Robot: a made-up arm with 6 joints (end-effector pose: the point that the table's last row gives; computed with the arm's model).
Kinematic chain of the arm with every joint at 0, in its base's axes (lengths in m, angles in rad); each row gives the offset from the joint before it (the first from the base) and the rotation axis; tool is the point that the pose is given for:
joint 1: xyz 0 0 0.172 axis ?
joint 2: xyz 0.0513 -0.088 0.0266 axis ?
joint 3: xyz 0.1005 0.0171 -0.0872 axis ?
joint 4: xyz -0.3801 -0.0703 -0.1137 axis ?
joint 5: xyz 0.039 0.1 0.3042 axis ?
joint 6: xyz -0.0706 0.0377 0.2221 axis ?
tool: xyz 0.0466 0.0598 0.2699
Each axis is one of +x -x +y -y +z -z.
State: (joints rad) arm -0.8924 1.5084 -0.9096 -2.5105 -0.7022 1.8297
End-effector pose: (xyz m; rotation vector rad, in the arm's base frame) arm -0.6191 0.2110 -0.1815 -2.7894 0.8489 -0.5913
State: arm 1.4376 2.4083 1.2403 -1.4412 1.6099 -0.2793
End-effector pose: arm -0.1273 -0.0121 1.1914 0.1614 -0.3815 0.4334
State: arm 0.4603 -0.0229 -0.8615 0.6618 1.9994 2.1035
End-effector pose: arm -0.0096 -0.1653 0.3739 -0.7395 0.7981 2.3829
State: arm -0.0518 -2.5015 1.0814 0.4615 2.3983 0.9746
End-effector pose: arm -0.0670 -0.4513 -0.1906 0.5497 -2.2496 1.1750
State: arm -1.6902 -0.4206 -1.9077 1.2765 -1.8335 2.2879
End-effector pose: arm 0.1510 0.0084 0.2938 0.5244 2.1506 0.1862
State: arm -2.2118 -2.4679 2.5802 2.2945 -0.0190 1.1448
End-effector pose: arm -0.0173 0.5310 0.2366 -1.2306 1.0561 0.3903
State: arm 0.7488 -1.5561 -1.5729 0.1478 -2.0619 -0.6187
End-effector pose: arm 0.5004 -0.0348 0.5673 -1.4114 0.1888 -1.5070
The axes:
joint 1: +y
joint 2: +x
joint 3: -x
joint 4: +y
joint 5: +z
joint 6: +y

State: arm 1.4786 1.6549 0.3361 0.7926 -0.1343 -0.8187
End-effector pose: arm 0.3528 -0.4846 0.0293 0.9146 1.3132 -0.9746
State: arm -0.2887 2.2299 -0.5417 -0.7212 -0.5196 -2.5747
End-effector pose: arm -0.5606 -0.2689 0.1540 0.0860 -0.1480 -2.7691
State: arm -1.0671 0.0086 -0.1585 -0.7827 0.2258 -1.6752
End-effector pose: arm -0.3999 -0.0311 -0.5641 -0.1509 2.7370 -0.1644
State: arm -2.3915 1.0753 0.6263 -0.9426 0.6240 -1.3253
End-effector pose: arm 0.6654 -0.0895 -0.4450 0.0913 1.5241 -0.3860
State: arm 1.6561 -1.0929 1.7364 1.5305 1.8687 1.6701
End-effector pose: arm -0.1189 -0.3298 -0.0387 0.7479 -1.2420 0.7127
